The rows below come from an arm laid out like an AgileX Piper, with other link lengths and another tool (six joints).
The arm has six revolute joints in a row. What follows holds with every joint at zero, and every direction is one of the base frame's. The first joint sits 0.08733 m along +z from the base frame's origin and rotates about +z. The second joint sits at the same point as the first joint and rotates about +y. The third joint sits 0.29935 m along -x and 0.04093 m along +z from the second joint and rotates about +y. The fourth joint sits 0.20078 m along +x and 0.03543 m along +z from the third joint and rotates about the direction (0.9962, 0, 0.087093). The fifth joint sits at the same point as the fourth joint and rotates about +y. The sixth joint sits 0.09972 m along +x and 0.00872 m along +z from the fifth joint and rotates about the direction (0.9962, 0, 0.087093). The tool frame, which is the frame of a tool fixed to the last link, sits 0.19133 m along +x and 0.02 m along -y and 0.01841 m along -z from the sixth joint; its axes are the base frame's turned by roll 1.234, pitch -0.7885 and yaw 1.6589 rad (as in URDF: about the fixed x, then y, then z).
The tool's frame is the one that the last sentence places.
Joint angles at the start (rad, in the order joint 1, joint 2, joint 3, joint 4, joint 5, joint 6):
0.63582 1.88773 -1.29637 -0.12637 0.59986 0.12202
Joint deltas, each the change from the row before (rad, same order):
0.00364 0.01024 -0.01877 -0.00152 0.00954 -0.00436
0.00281 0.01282 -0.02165 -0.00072 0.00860 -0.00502
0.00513 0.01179 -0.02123 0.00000 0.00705 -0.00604
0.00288 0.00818 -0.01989 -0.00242 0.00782 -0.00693
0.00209 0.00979 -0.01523 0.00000 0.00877 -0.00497
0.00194 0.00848 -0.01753 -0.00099 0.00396 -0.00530
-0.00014 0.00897 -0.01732 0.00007 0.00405 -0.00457
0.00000 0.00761 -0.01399 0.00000 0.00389 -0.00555
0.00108 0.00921 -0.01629 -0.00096 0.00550 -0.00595
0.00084 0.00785 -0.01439 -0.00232 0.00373 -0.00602
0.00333 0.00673 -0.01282 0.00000 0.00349 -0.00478
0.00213 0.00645 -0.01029 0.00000 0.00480 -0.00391
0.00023 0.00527 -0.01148 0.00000 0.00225 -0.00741
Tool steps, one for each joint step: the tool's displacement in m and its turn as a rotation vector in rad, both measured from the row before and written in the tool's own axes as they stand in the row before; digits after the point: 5 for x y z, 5 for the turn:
0.00293 0.00122 0.00155 0.00030 0.00114 -0.00818
0.00339 0.00172 0.00233 -0.00036 0.00189 -0.00722
0.00458 0.00138 0.00198 -0.00078 0.00510 -0.00902
0.00357 0.00283 0.00114 -0.00364 0.00454 -0.00981
0.00165 0.00042 0.00168 0.00226 -0.00080 -0.00672
0.00347 0.00258 0.00160 -0.00384 0.00504 -0.00617
0.00268 0.00271 0.00189 -0.00338 0.00340 -0.00308
0.00195 0.00201 0.00161 -0.00207 0.00247 -0.00462
0.00224 0.00190 0.00185 -0.00170 0.00220 -0.00678
0.00202 0.00225 0.00169 -0.00317 0.00272 -0.00765
0.00297 0.00098 0.00116 -0.00126 0.00427 -0.00644
0.00156 0.00026 0.00115 0.00092 0.00099 -0.00537
0.00193 0.00213 0.00111 -0.00301 0.00402 -0.00638

